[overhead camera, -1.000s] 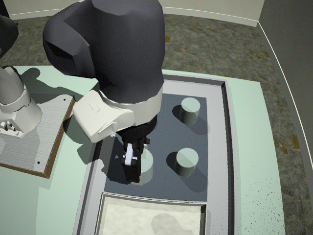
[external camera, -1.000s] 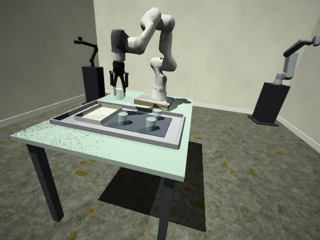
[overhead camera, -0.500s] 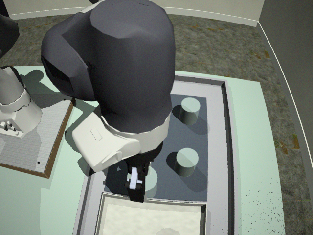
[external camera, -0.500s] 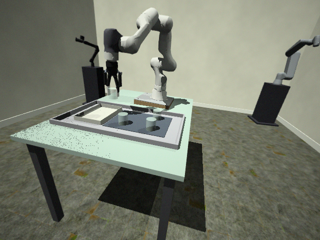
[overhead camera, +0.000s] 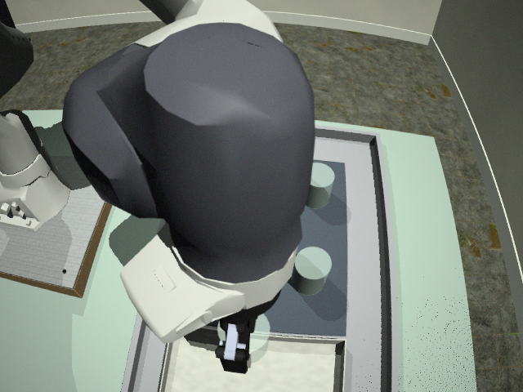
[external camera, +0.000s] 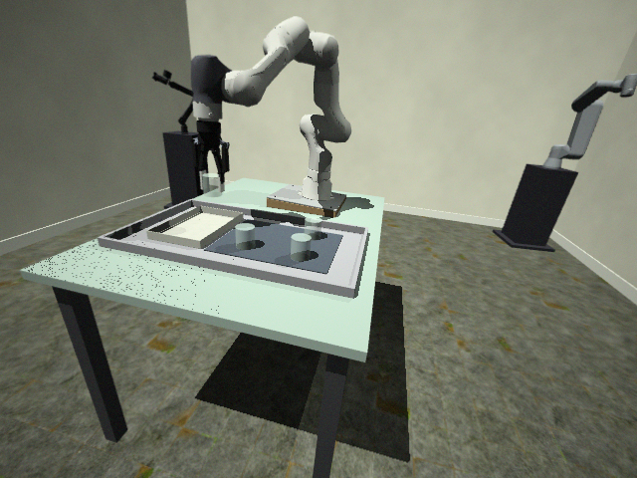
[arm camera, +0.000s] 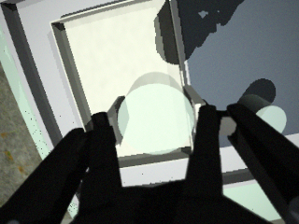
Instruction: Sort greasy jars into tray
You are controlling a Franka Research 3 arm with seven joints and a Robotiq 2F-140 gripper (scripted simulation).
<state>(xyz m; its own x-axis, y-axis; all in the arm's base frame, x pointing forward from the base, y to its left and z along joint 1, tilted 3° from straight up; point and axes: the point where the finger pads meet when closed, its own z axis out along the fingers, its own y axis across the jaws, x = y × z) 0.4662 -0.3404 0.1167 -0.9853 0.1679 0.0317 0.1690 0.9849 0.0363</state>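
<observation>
Now: the tray 10 mm ahead of my hand, 60 mm to the right of it and 170 mm below it. The rest, counted from my hand: dark drying mat 50 mm ahead, 260 mm to the left, 180 mm below.
</observation>
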